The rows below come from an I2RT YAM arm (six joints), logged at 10 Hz.
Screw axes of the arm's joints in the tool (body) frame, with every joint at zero. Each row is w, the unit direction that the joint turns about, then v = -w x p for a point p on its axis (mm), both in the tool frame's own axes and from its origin. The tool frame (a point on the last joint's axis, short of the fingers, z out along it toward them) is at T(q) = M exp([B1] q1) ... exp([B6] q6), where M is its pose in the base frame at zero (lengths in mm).
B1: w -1 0 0 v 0 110.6 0
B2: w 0 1 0 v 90.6 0 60
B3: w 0 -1 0 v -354.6 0 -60
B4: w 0 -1 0 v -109.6 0 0
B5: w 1 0 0 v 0 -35.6 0
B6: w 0 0 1 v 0 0 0
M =
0 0 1 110.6
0 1 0 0
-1 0 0 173.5
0 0 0 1
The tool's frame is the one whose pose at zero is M.
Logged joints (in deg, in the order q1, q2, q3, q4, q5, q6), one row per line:
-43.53 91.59 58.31 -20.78 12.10 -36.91
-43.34 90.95 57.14 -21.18 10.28 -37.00
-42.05 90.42 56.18 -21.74 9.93 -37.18
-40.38 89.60 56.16 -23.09 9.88 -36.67
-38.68 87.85 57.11 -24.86 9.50 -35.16
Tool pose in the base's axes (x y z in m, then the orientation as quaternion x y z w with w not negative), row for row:
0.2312 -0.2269 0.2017 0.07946 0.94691 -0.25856 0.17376
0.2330 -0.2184 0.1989 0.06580 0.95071 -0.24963 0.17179
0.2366 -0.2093 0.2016 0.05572 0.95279 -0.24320 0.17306
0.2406 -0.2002 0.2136 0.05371 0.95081 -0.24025 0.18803
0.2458 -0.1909 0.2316 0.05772 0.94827 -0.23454 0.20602
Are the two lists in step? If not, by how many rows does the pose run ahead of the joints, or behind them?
The pose runs 1 row ahead of the joints: the pose in row i belongs to the joints in row i + 1.
